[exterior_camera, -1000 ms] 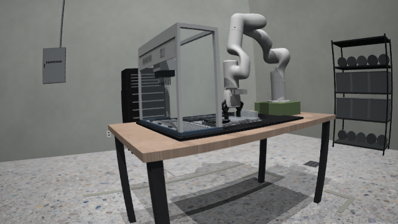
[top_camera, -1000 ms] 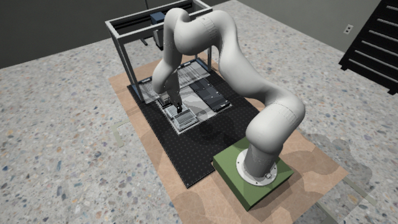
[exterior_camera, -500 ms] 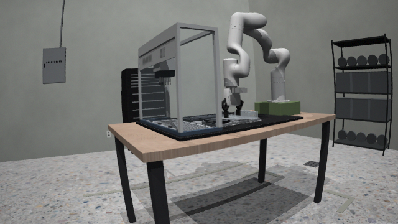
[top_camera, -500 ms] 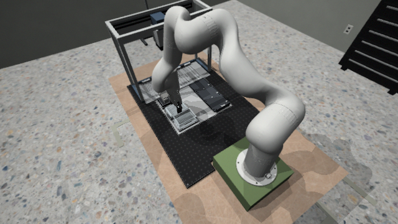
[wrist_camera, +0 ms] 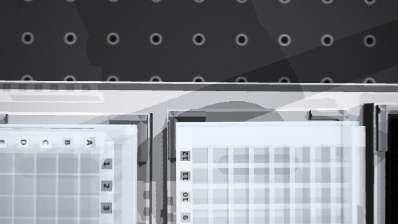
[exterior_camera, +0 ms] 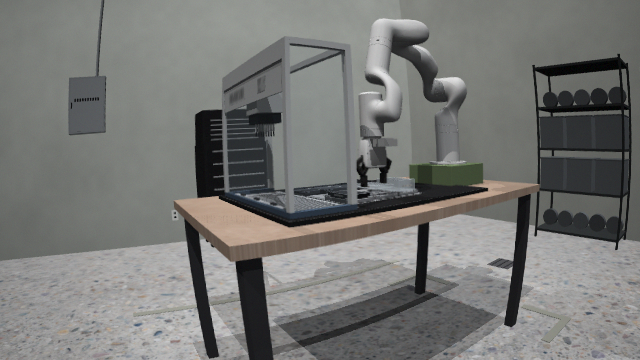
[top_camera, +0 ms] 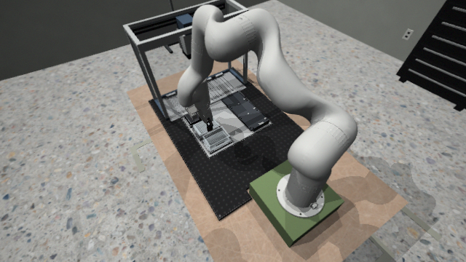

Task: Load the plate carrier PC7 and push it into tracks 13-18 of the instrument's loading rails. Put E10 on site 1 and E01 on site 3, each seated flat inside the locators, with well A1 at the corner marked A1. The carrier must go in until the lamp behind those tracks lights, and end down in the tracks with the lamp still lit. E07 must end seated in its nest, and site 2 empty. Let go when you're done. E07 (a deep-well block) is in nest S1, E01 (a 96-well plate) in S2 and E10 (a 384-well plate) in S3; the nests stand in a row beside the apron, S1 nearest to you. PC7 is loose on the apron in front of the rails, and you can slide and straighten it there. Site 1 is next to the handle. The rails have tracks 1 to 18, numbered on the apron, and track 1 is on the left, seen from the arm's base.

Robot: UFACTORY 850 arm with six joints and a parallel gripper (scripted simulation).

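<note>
The nest S2 is 40 mm below my hand. Round my hand: deep-well block E07 (110 mm behind, 20 mm below); 96-well plate E01 (10 mm below); dark 384-well plate E10 (110 mm ahead, 30 mm below).
</note>
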